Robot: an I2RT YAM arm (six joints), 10 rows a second.
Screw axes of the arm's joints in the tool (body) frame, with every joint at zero. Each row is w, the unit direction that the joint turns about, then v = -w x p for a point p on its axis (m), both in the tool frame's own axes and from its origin. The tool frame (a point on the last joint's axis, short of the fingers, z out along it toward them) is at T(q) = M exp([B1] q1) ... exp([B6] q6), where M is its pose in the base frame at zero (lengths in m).
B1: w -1 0 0 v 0 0.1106 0
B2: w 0 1 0 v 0.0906 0 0.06
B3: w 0 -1 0 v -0.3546 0 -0.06
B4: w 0 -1 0 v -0.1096 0 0
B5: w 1 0 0 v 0 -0.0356 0
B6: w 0 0 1 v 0 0 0
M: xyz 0.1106 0 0.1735 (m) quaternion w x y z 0.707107 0 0.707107 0
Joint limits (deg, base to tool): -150..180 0..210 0..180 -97..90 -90..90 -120..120
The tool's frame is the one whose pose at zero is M.
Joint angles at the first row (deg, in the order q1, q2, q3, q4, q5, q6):
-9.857 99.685 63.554 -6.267 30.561 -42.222
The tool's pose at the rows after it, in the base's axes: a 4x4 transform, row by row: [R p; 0 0 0 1], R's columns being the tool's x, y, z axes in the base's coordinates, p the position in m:
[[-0.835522, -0.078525, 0.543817, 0.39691], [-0.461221, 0.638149, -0.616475, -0.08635], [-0.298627, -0.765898, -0.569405, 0.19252], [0, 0, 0, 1]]
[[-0.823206, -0.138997, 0.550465, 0.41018], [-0.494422, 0.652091, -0.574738, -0.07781], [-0.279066, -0.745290, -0.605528, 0.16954], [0, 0, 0, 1]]
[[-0.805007, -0.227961, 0.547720, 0.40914], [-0.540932, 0.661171, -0.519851, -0.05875], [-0.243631, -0.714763, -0.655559, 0.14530], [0, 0, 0, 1]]
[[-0.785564, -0.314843, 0.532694, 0.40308], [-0.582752, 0.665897, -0.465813, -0.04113], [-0.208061, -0.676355, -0.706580, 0.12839], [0, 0, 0, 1]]
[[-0.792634, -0.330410, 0.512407, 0.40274], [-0.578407, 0.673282, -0.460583, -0.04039], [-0.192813, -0.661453, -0.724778, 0.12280], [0, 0, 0, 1]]
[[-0.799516, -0.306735, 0.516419, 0.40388], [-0.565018, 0.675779, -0.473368, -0.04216], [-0.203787, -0.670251, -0.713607, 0.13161], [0, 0, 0, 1]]
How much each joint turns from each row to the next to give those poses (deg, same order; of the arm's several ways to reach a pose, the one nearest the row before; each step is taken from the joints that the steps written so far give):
0.177 7.460 5.536 2.651 0.520 -1.798
1.327 4.569 1.404 0.885 -1.828 -0.227
2.456 2.123 -1.887 0.343 -1.812 -0.138
2.240 0.860 -1.894 -1.164 -1.917 -0.040
0.086 0.834 0.305 -1.242 -0.198 0.534
-0.185 -0.904 0.758 -0.918 0.684 0.607

